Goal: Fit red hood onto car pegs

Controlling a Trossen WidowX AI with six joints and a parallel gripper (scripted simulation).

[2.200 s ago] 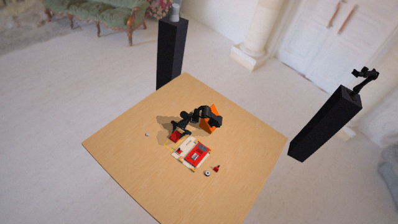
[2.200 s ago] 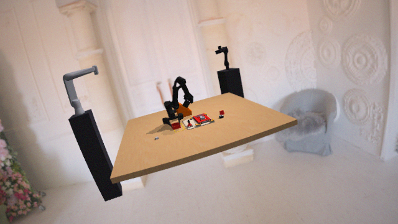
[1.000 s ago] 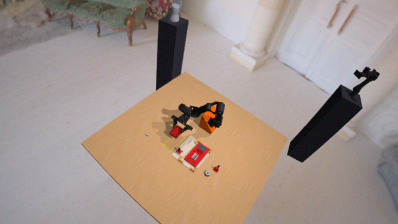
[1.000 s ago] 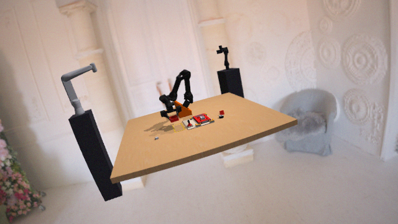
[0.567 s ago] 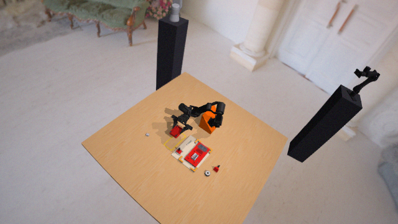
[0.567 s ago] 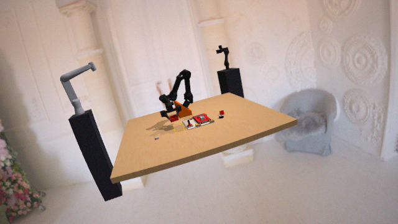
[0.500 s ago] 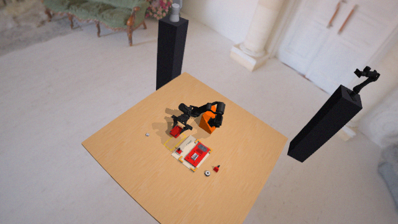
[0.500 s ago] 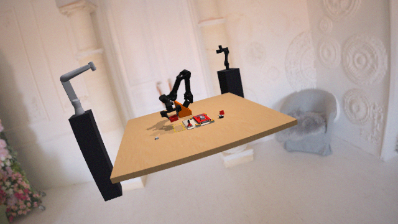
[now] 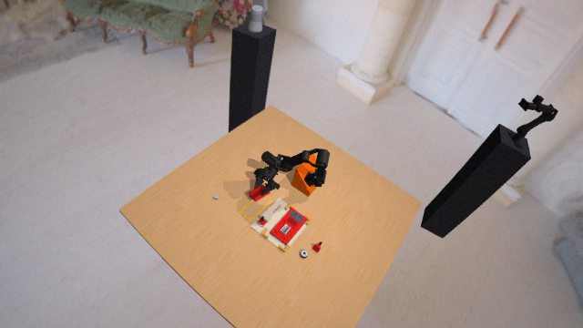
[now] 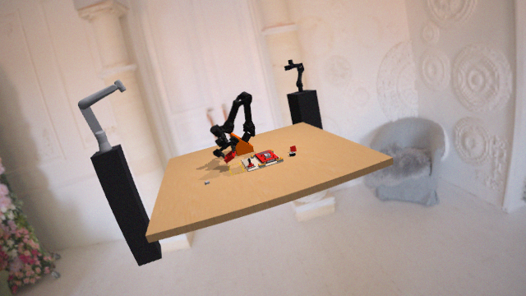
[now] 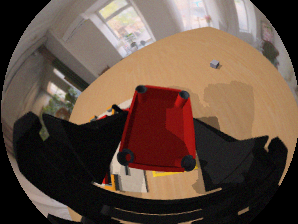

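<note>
The red hood is 1 cm to the left of my gripper tip and 1 cm below it. The rest, counted from my gripper tip: jig 20 cm to the left, 7 cm below, 5 cm ahead; grey wheel 37 cm to the left, 14 cm ahead, 8 cm below.
</note>
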